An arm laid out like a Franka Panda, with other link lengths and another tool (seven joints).
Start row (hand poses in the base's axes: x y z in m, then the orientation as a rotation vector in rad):
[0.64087 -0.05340 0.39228 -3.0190 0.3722 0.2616]
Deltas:
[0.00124 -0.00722 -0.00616 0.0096 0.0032 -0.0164]
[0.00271 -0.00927 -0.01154 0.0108 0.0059 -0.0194]
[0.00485 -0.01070 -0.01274 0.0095 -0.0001 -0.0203]
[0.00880 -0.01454 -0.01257 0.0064 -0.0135 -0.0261]
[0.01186 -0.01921 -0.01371 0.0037 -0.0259 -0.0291]
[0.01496 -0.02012 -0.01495 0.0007 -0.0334 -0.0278]
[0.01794 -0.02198 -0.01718 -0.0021 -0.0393 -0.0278]
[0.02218 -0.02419 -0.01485 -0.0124 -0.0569 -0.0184]
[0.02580 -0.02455 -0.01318 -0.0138 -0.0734 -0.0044]
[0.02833 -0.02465 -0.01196 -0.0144 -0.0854 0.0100]
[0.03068 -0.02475 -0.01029 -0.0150 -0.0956 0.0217]
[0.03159 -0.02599 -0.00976 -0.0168 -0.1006 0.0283]
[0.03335 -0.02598 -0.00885 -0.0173 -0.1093 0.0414]
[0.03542 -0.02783 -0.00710 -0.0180 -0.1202 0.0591]
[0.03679 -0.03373 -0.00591 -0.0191 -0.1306 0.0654]
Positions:
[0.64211 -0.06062 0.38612 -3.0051 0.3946 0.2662]
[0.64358 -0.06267 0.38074 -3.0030 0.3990 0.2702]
[0.64572 -0.06410 0.37954 -3.0042 0.4002 0.2609]
[0.64967 -0.06794 0.37971 -3.0058 0.4085 0.2399]
[0.65273 -0.07261 0.37857 -3.0076 0.4126 0.2206]
[0.65583 -0.07352 0.37733 -3.0109 0.4108 0.2089]
[0.65881 -0.07538 0.37510 -3.0136 0.4110 0.1996]
[0.66305 -0.07759 0.37743 -3.0260 0.3980 0.1722]
[0.66667 -0.07795 0.37910 -3.0307 0.3759 0.1480]
[0.66920 -0.07805 0.38032 -3.0346 0.3534 0.1307]
[0.67155 -0.07815 0.38199 -3.0376 0.3350 0.1159]
[0.67246 -0.07939 0.38252 -3.0407 0.3251 0.1085]
[0.67422 -0.07938 0.38343 -3.0438 0.3047 0.0961]
[0.67629 -0.08123 0.38518 -3.0479 0.2772 0.0806]
[0.67766 -0.08713 0.38637 -3.0495 0.2670 0.0650]

